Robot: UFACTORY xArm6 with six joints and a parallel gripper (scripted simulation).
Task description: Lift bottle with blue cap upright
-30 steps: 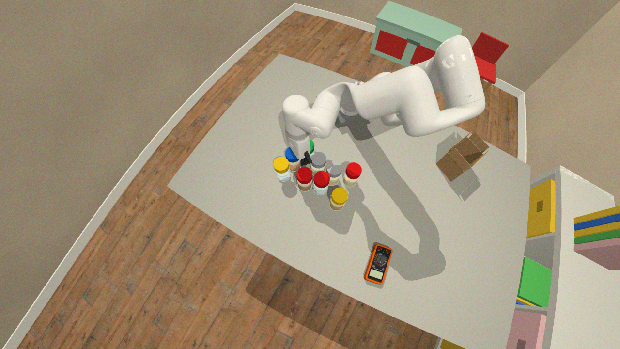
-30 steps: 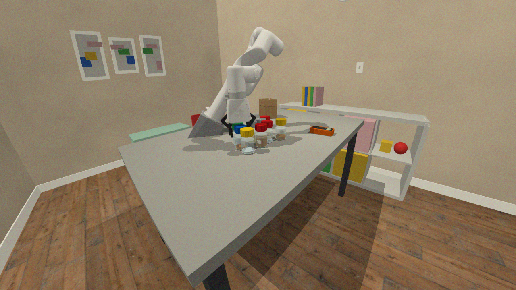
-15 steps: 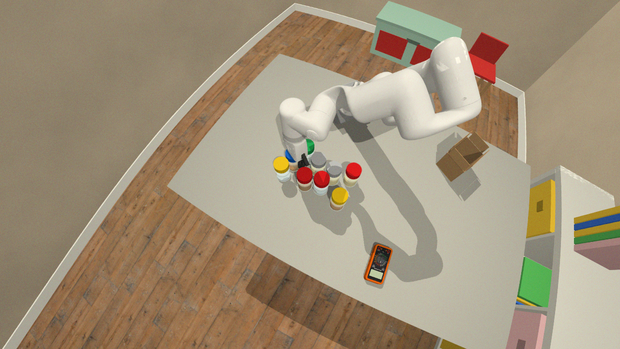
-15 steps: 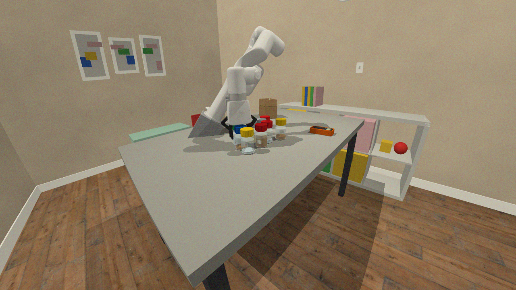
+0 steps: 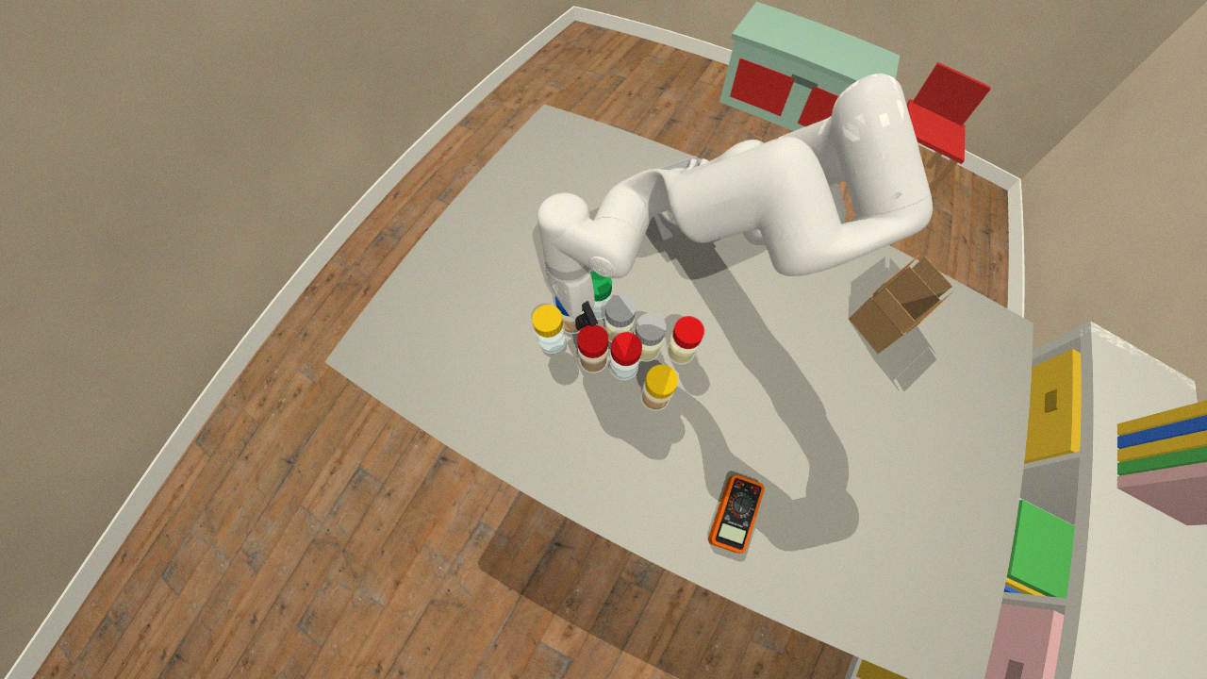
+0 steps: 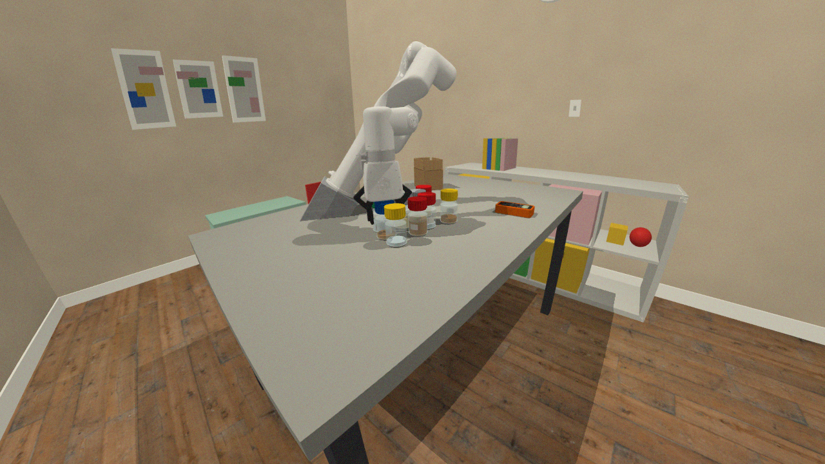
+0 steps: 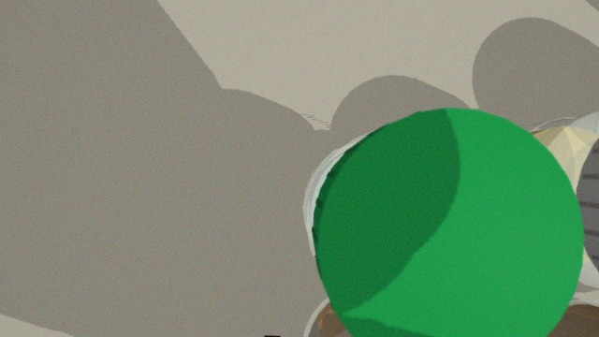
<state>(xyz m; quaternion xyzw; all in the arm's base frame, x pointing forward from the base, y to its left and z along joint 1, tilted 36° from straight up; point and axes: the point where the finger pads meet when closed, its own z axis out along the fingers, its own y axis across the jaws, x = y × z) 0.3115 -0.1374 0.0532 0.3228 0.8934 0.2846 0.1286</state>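
My gripper is now 10 mm above the blue-capped bottle. The rest, counted from my hand: orange multimeter: 430 mm to the left, 230 mm ahead, 40 mm below; then grey-capped bottle: 90 mm to the left, 10 mm below, 10 mm behind.
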